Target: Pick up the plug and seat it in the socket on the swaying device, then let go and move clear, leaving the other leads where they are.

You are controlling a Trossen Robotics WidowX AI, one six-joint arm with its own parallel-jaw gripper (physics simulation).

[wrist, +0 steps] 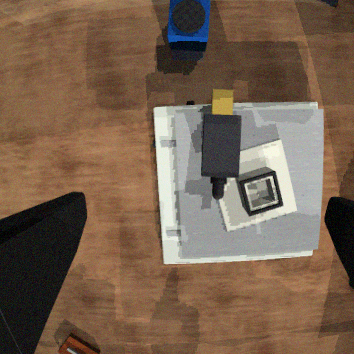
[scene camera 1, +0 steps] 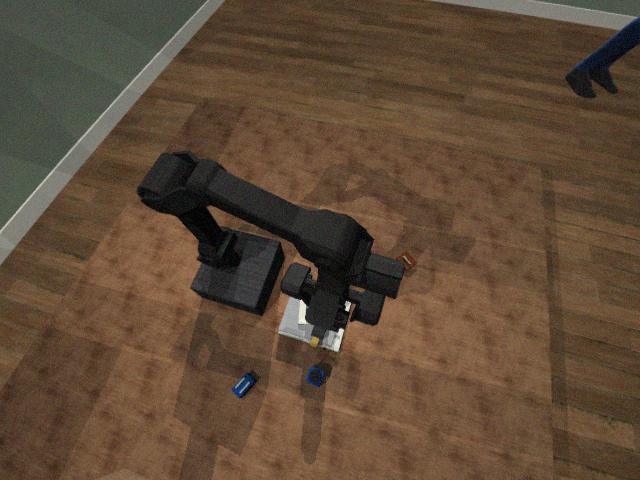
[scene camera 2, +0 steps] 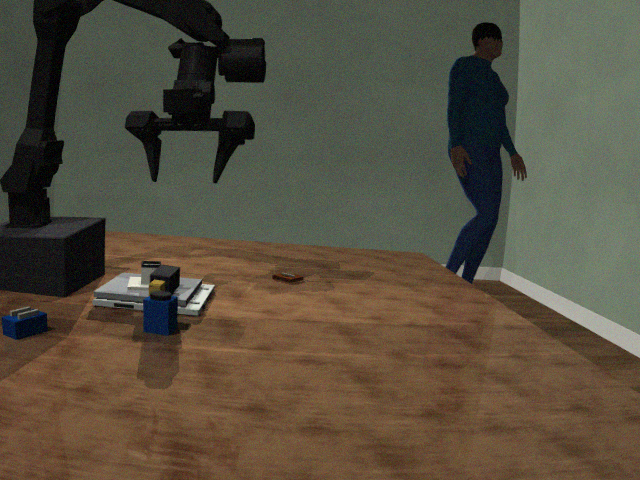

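The plug (scene camera 1: 314, 341) (scene camera 2: 166, 277) (wrist: 221, 145), a dark block with a yellow end and a short black stub, lies on the grey and white device (scene camera 1: 289, 322) (scene camera 2: 204, 297) (wrist: 295, 240). Its yellow end sticks out past the device's edge. The socket (scene camera 2: 150, 273) (wrist: 243, 196), a square black-rimmed opening on a tilted cream plate, stands beside the plug; the plug is outside it. My gripper (scene camera 2: 185, 181) (wrist: 209, 207) is wide open and empty, high above the device. In scene camera 1 the arm hides the socket and the fingertips.
A blue block with a round black top (scene camera 1: 315, 376) (scene camera 2: 160, 315) (wrist: 189, 36) stands near the plug's yellow end. A blue block with two pale bars (scene camera 1: 244, 384) (scene camera 2: 25, 324) and an orange block (scene camera 1: 406, 261) (scene camera 2: 287, 277) (wrist: 77, 346) lie farther off. A person (scene camera 2: 478, 129) stands beyond.
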